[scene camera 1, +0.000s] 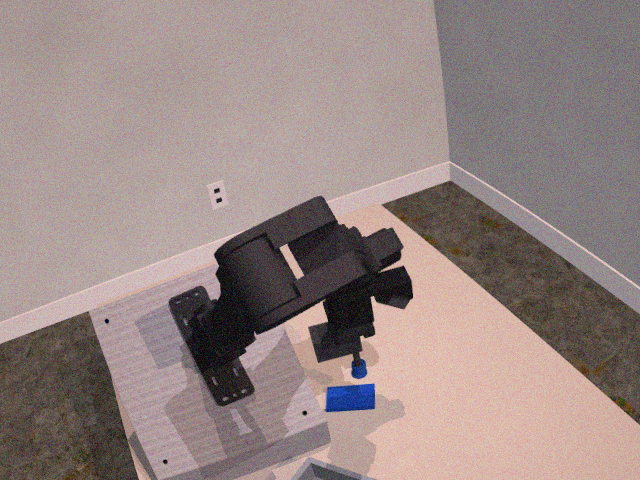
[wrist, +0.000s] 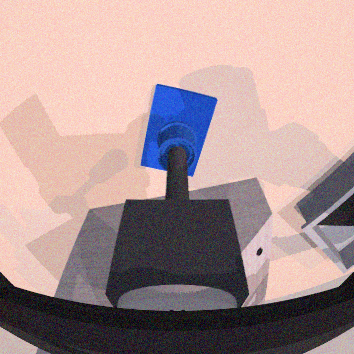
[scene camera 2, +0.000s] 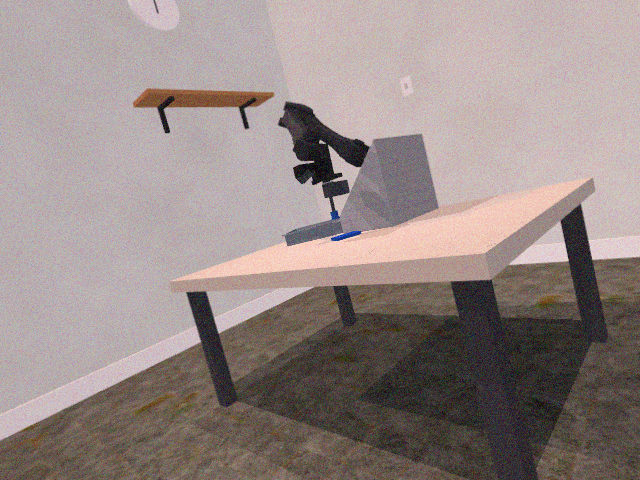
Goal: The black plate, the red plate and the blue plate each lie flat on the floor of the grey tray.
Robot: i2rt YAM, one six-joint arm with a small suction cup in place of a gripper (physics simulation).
Note:
My suction cup (scene camera 1: 360,372) holds nothing. The cup is 8 cm from the middle of a blue plate (scene camera 1: 353,397), above it. I also see a grey tray (wrist: 324,198).
The blue plate shows as well in the wrist view (wrist: 169,103). My suction cup also shows in the wrist view (wrist: 174,130) and in scene camera 2 (scene camera 2: 330,189).

